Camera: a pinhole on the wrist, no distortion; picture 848 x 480 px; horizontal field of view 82.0 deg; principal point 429.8 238.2 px. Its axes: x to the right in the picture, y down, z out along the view. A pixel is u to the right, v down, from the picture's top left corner.
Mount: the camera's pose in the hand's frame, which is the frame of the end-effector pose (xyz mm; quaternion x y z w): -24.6 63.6 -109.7 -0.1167 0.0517 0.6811 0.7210
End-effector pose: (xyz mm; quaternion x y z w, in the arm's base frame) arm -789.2 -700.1 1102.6 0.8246 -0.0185 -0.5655 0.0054
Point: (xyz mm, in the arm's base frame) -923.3 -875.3 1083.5
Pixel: 533 203
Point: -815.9 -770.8 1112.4
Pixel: 345 159
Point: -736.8 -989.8 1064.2
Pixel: outside the picture
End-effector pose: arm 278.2 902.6 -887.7 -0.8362 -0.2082 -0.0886 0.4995
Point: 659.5 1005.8 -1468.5
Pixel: 795 56
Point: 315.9 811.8 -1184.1
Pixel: 807 375
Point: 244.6 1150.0 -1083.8
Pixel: 281 200
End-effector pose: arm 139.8 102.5 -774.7 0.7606 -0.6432 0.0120 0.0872
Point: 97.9 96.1 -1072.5
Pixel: 237 203
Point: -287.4 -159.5 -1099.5
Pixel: 638 68
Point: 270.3 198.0 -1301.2
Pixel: 52 278
